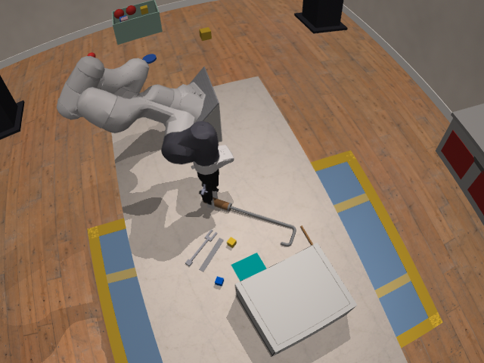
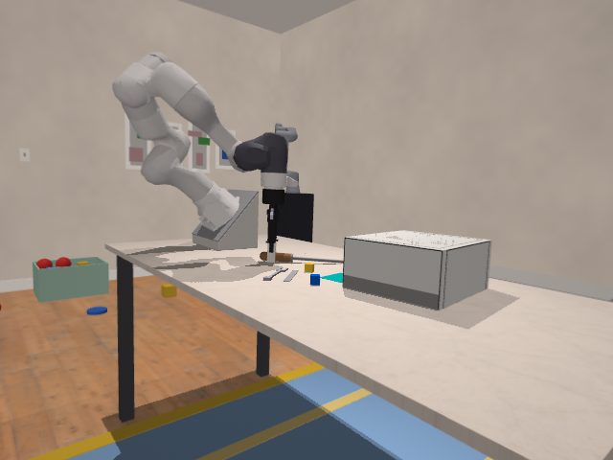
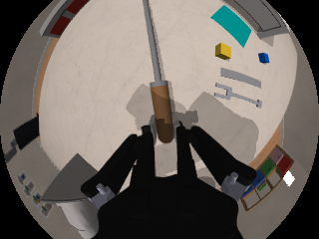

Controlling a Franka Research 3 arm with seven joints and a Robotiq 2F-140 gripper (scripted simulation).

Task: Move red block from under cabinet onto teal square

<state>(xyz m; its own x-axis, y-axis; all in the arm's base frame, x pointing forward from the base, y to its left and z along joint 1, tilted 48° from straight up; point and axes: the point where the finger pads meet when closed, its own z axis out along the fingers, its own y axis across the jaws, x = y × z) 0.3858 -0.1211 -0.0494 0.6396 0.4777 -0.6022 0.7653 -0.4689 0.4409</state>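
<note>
The thin wooden stick is 300 mm ahead of my hand, 280 mm to the left of it and 30 mm below it. Also, from my hand: long hooked tool: 130 mm ahead, 90 mm to the left, 20 mm below; grey forked tool: 170 mm ahead, 100 mm to the right, 30 mm below; yellow cube: 190 mm ahead, 20 mm below, 10 mm to the left.
</note>
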